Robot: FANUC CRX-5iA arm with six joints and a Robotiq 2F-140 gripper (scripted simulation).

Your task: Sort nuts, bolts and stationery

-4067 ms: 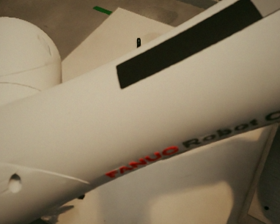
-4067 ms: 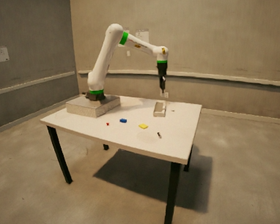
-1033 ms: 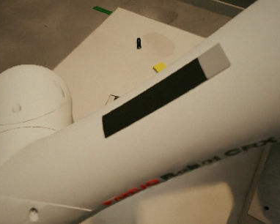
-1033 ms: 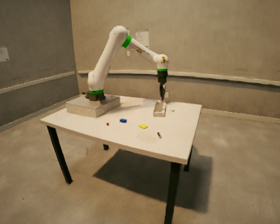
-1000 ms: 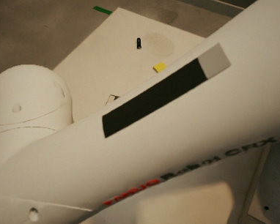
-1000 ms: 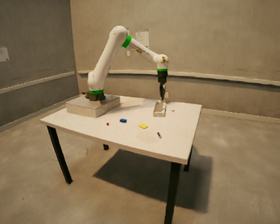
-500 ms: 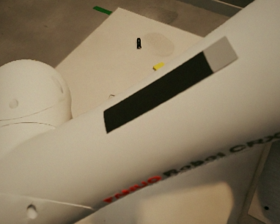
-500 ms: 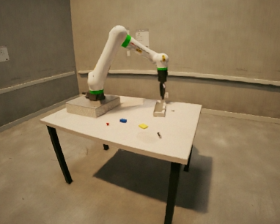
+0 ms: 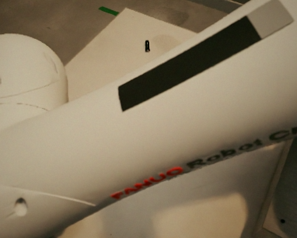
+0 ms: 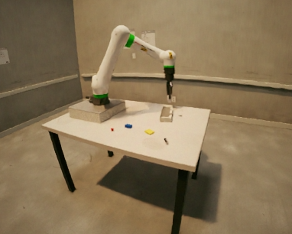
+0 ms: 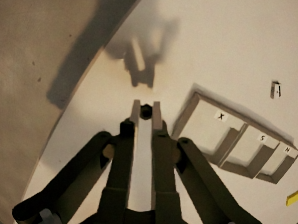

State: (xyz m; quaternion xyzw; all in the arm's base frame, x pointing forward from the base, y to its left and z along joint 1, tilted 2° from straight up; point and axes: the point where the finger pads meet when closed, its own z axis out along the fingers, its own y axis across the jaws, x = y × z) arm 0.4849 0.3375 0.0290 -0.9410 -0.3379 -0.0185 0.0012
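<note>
Right now the grey item is 16 cm ahead of my hand, 14 cm to the right of it and 8 cm below it. Also, from my hand: yellow pad: 8 cm ahead, 49 cm to the right, 8 cm below; then pale bin: 6 cm ahead, 18 cm to the right, 7 cm below; then black nut: 3 cm below.
</note>
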